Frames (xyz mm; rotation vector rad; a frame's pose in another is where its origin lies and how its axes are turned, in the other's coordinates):
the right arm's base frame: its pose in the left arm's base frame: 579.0 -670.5 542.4 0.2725 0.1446 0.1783
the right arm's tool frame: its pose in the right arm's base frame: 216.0 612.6 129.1 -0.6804 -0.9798 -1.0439
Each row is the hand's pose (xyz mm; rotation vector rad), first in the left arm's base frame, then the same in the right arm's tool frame.
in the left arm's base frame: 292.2 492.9 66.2 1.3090 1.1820 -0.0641
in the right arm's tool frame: -1030.8 -33.4 14.5 0.9711 2.4555 0.4410
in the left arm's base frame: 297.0 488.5 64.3 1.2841 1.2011 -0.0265
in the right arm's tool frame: -1027.9 -31.6 8.6 0.9577 2.4641 0.4968
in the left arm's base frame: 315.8 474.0 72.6 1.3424 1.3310 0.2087
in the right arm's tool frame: -1006.5 -23.8 -2.0 1.0577 2.6153 0.7057
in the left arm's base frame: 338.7 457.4 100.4 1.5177 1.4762 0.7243
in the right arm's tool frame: -968.0 -13.9 -2.2 -1.2408 -2.4714 -0.9827
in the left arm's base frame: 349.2 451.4 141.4 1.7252 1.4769 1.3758
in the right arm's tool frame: -930.6 -9.2 17.9 -1.2876 -1.8047 -1.0420
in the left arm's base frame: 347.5 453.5 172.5 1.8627 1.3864 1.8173
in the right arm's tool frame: -909.7 -10.1 41.0 -1.3031 -1.3725 -1.0066
